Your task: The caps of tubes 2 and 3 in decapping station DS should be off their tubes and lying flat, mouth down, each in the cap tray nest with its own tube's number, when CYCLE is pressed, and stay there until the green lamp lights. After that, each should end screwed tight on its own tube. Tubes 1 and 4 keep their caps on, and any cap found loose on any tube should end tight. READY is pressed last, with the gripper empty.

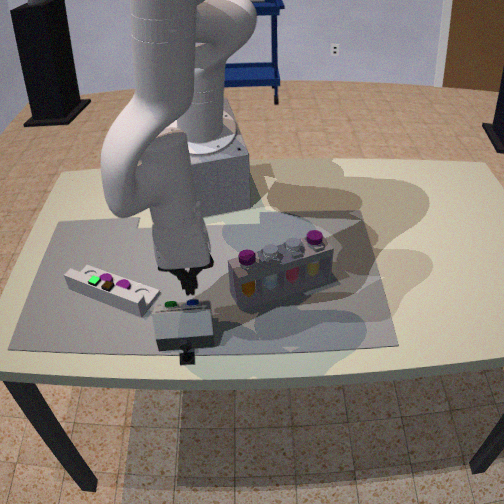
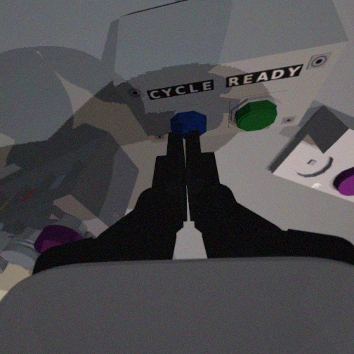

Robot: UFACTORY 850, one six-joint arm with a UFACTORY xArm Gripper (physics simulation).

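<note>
My gripper (image 1: 190,292) (image 2: 185,152) is shut and empty, just above the blue CYCLE button (image 1: 192,302) (image 2: 188,123). The green READY button (image 1: 170,303) (image 2: 256,115) is beside it. In the decapping station (image 1: 325,280), the two end tubes bear purple caps (image 1: 247,257) (image 1: 314,237); the two middle tubes (image 1: 270,252) (image 1: 294,246) are uncapped. Two purple caps (image 1: 106,277) (image 1: 123,284) lie in the middle nests of the white cap tray (image 1: 107,296) (image 2: 288,167). The tray's green lamp (image 1: 94,280) is lit and its other lamp (image 1: 107,285) is dark. Nest numbers are not legible.
The grey button box (image 1: 182,322) (image 2: 170,40) stands near the front edge of the grey mat (image 1: 65,330), between the tray and the station. A small black block (image 1: 187,357) is at the box's front. The robot's base (image 1: 222,185) stands behind.
</note>
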